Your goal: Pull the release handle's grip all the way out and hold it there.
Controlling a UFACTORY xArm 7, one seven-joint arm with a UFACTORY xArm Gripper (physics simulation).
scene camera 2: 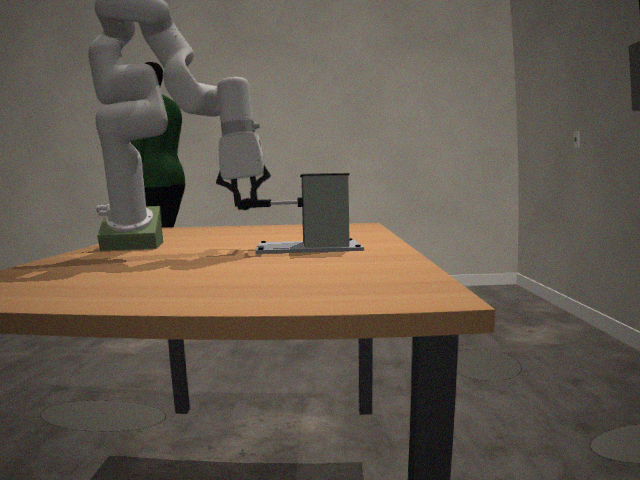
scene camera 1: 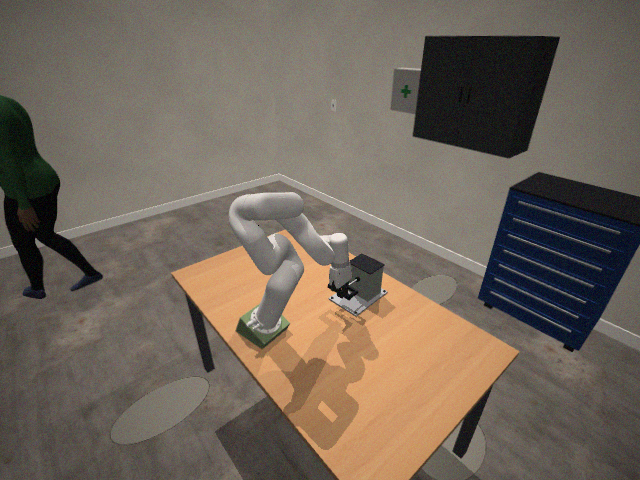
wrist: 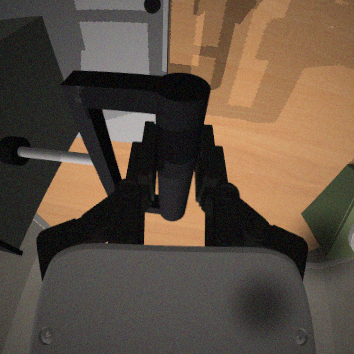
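The release handle is a black D-shaped frame with a round grip bar (wrist: 180,117), joined to a thin silver rod (scene camera 2: 285,202) (wrist: 55,154). The rod comes out of a black collar on the side of a grey-green box (scene camera 2: 325,209) (scene camera 1: 373,281) (wrist: 25,110), and a length of it shows between box and handle. My gripper (wrist: 176,138) (scene camera 2: 246,202) points down and is shut on the grip bar, one finger on each side. The grip is level, apart from the box, above the near end of its base plate (scene camera 2: 281,246) (scene camera 1: 355,310). In scene camera 1 the fingers partly hide the handle.
The box's plate is on a wooden table (scene camera 1: 434,356) (scene camera 2: 248,294). The arm stands on a green block (scene camera 1: 263,338) (scene camera 2: 130,239) (wrist: 330,210). A person in green (scene camera 1: 23,155) (scene camera 2: 162,155) is beyond the table. A blue drawer cabinet (scene camera 1: 558,263) stands by the wall.
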